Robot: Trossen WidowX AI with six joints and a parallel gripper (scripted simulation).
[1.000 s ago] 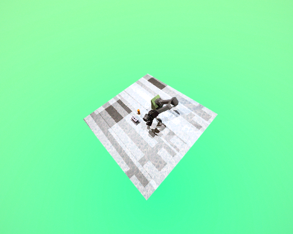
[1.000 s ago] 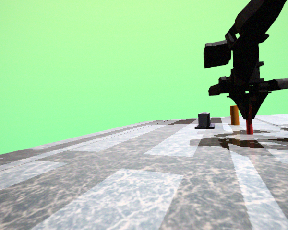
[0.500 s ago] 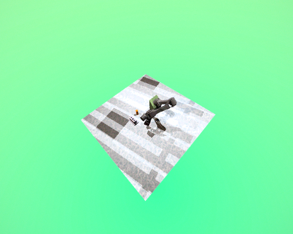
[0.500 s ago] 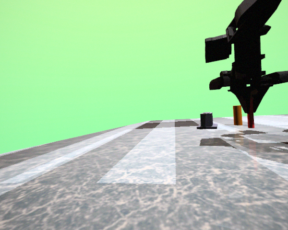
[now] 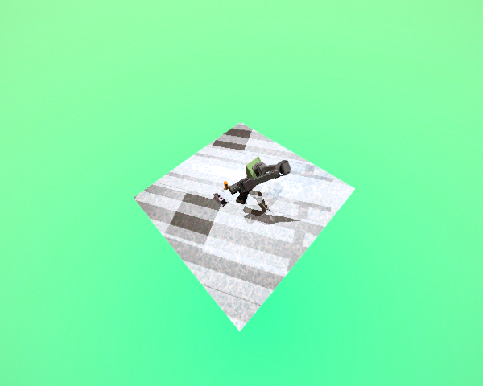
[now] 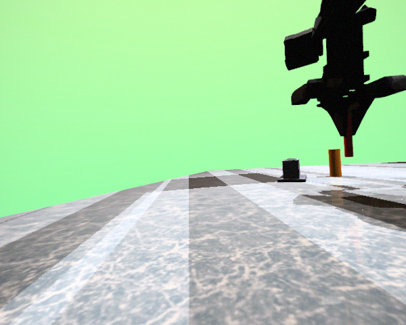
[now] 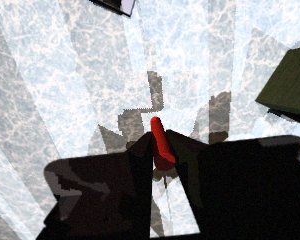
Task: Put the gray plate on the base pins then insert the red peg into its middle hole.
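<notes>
Right now my gripper tip is 190 mm to the left of the gray plate, 100 mm short of it and 60 mm above it. The rest, counted from my gripper tip: orange cylinder (230 mm to the right, 60 mm below, 10 mm behind); red peg (right at my gripper tip).
</notes>
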